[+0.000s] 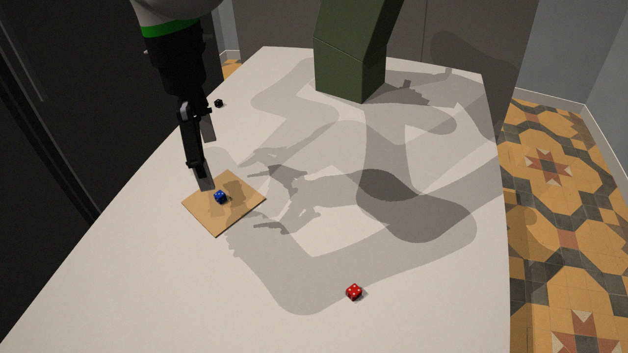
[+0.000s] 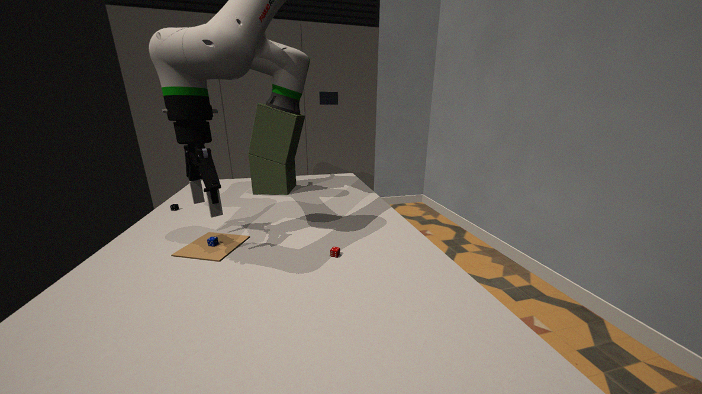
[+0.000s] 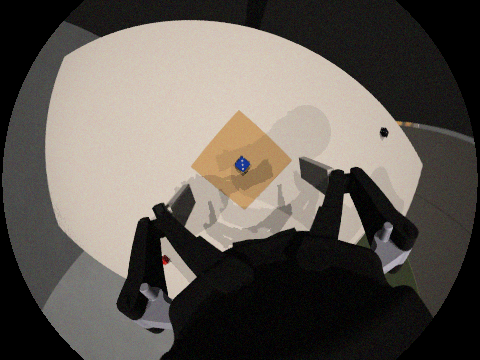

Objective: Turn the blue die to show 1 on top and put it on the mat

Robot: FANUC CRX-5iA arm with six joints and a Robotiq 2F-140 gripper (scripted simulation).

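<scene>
My gripper is now 110 mm above the blue die. The rest, counted from my hand: mat (120 mm below); then red die (120 mm ahead, 330 mm to the left, 110 mm below); then black die (340 mm behind, 230 mm to the right, 110 mm below).
</scene>
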